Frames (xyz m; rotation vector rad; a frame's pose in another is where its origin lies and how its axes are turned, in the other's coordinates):
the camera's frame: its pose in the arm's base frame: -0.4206 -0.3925 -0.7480 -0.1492 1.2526 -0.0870
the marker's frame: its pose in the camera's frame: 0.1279 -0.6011 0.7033 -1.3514 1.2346 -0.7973
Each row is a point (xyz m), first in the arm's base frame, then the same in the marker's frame.
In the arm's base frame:
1: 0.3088 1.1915 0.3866
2: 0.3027 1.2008 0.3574
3: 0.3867 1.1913 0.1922
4: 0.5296 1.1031 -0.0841
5: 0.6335 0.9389 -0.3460
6: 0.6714 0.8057 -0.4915
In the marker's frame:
1: -2.2431 0.1007 -0.6884
2: -2.2483 0.1106 -0.6592
3: -2.2257 0.0432 -0.4878
4: -2.1167 -0.0789 -0.2090
5: -1.9309 -0.1712 0.0427
6: -1.7846 -0.2069 0.1756

